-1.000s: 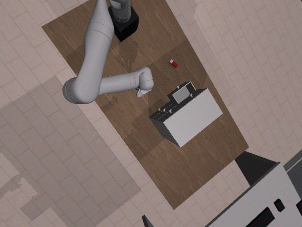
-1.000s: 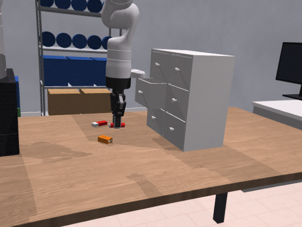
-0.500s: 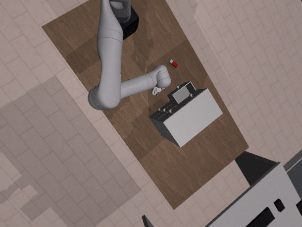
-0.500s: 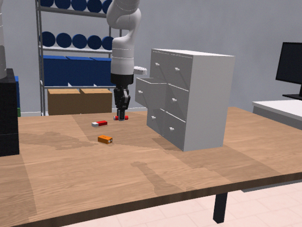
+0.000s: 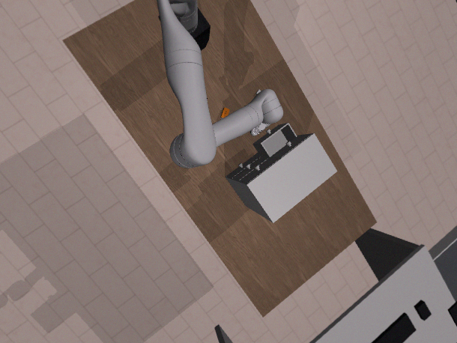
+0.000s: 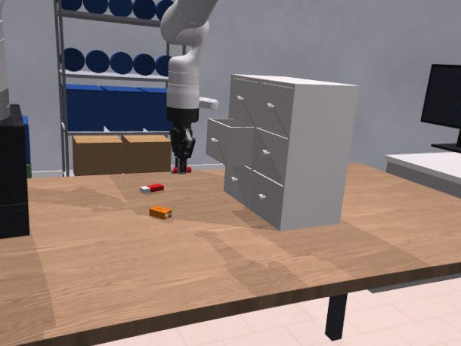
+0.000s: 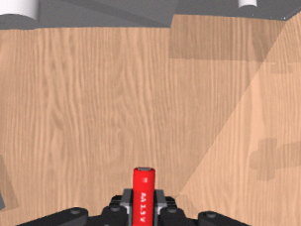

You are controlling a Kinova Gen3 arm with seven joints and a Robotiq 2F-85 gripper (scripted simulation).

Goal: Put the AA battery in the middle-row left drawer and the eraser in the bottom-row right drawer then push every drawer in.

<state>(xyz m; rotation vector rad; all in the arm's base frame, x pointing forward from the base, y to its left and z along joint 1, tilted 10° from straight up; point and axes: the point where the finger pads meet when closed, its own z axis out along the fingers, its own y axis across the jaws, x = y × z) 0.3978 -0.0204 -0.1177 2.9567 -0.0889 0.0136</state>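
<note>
The orange battery lies 11 cm below my hand, 5 cm behind it and 2 cm to the right of it. Also, from my hand: eraser (18 cm to the left, 11 cm below, 2 cm behind); then AA battery (1 cm below).
</note>
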